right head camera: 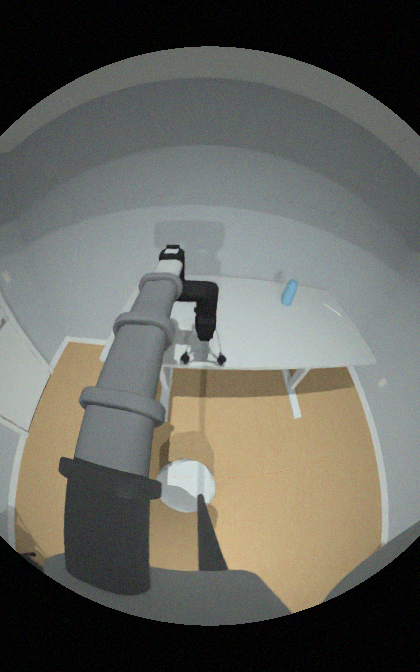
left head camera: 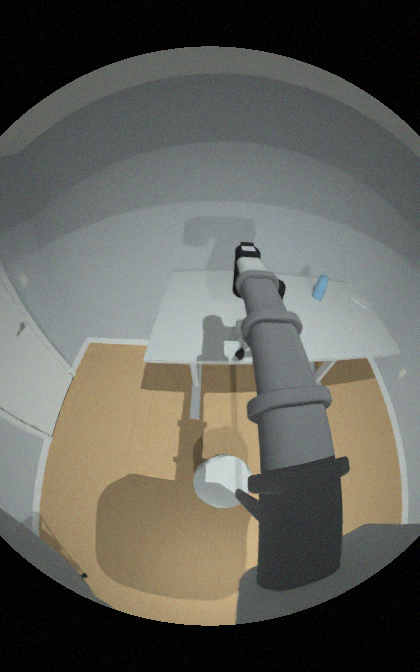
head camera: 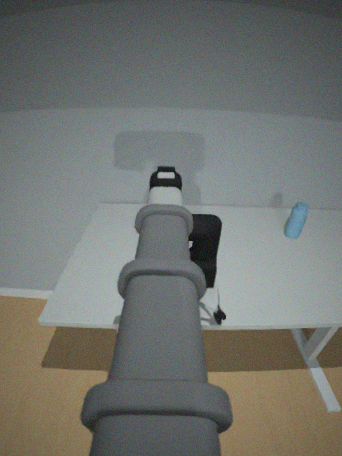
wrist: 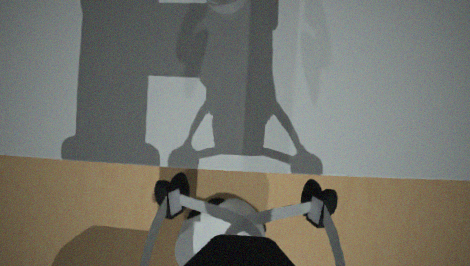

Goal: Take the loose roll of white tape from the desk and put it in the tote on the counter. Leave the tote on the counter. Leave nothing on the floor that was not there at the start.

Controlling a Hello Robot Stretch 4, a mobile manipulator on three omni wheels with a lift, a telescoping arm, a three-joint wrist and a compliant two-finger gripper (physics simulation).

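Places are measured from the robot's base along level axes (x ahead, y left, z up), in metres.
Pixels of known places: gripper, fingertip midpoint: (wrist: 245, 191).
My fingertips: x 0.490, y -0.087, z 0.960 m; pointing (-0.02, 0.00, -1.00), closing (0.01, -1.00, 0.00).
Behind a point stands the place of what it marks.
My gripper (right head camera: 203, 358) (wrist: 245, 191) {y -0.087, x 0.490, z 0.960 m} is open, its two fingertips well apart with nothing between them. It hangs at the front edge of the white desk (head camera: 265, 280) {y -0.369, x 0.688, z 0.922 m} (left head camera: 175, 325) (right head camera: 280, 340) (wrist: 390, 100) {y -0.251, x 0.594, z 0.923 m}, left of the desk's middle. In the wrist view the fingertips lie over the wooden floor, just past the desk edge. A small round thing with a pale rim (wrist: 225, 8) {y -0.056, x 0.685, z 0.937 m} is cut off by the top edge of the wrist view, in the arm's shadow; I cannot tell if it is the tape roll. The arm hides part of the desk. The tote and the counter do not show.
A light blue bottle (head camera: 296, 220) {y -0.582, x 0.957, z 1.021 m} (left head camera: 320, 288) (right head camera: 289, 292) is at the desk's back right, with a thin white strip (left head camera: 359, 302) (right head camera: 332, 309) further right. A round white object (left head camera: 220, 480) (right head camera: 186, 485) is low in front of the desk. A wall is behind the desk; a door (left head camera: 30, 375) is at left.
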